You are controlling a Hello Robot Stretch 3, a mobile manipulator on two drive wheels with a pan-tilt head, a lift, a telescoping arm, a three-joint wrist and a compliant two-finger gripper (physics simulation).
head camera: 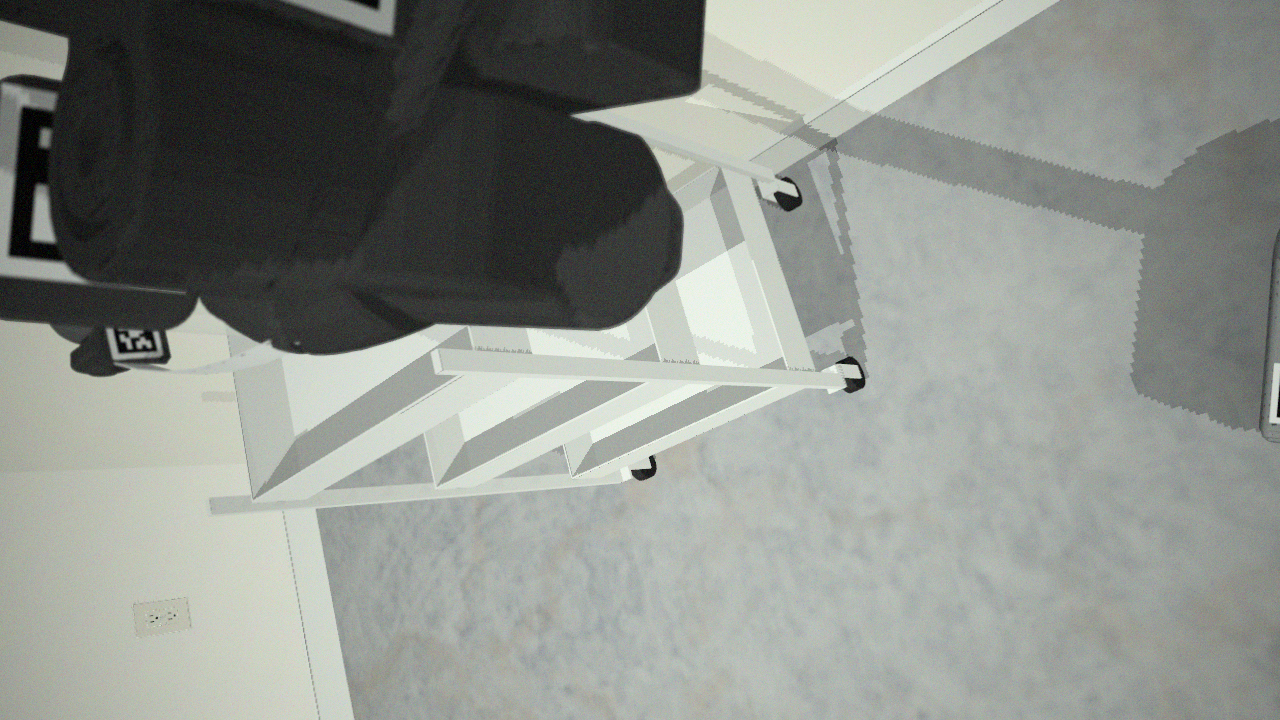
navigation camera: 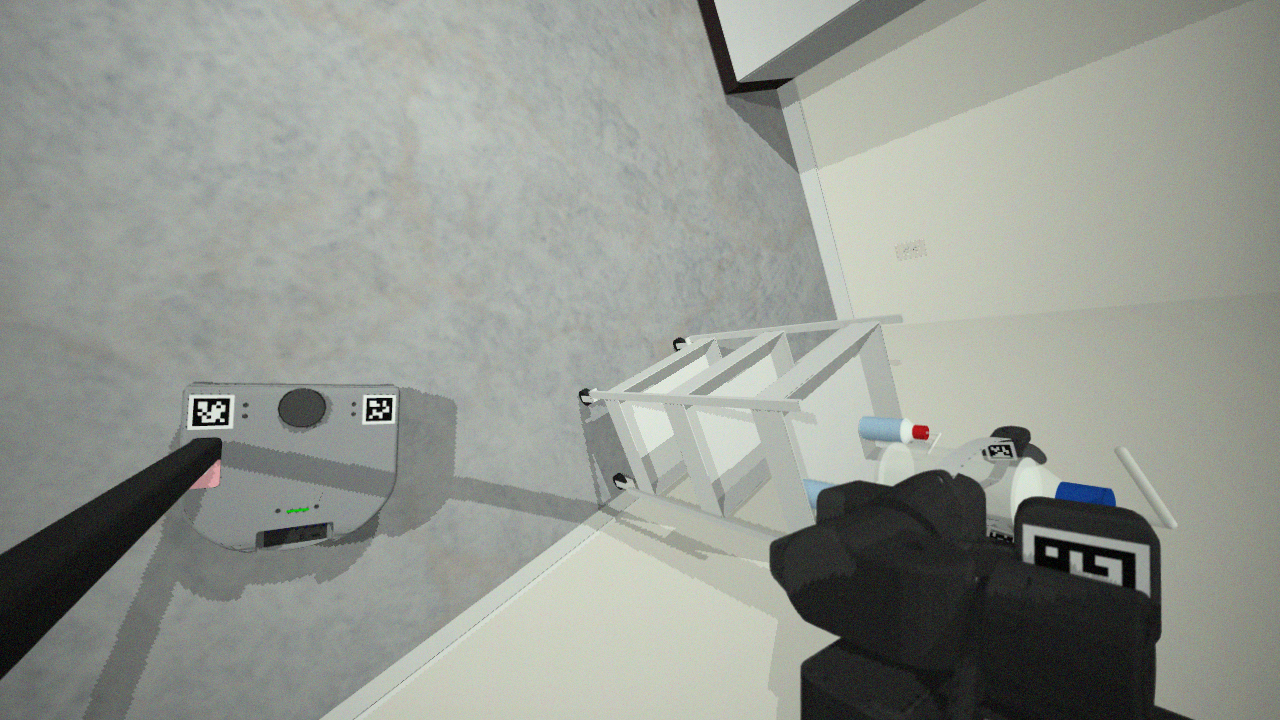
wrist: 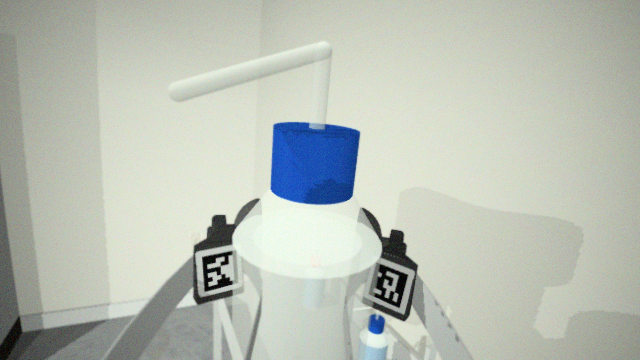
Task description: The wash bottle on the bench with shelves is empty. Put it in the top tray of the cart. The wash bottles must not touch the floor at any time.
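A white cart (head camera: 722,339) is visible, and the navigation camera view shows the white cart too (navigation camera: 731,422). A wash bottle (navigation camera: 1019,478) can be seen as well; the head camera view also shows the wash bottle (head camera: 201,321), and so does the wrist view (wrist: 307,243). The gripper (head camera: 89,254) is visible too, and the gripper also appears in the navigation camera view (navigation camera: 1020,485) and in the wrist view (wrist: 307,229).
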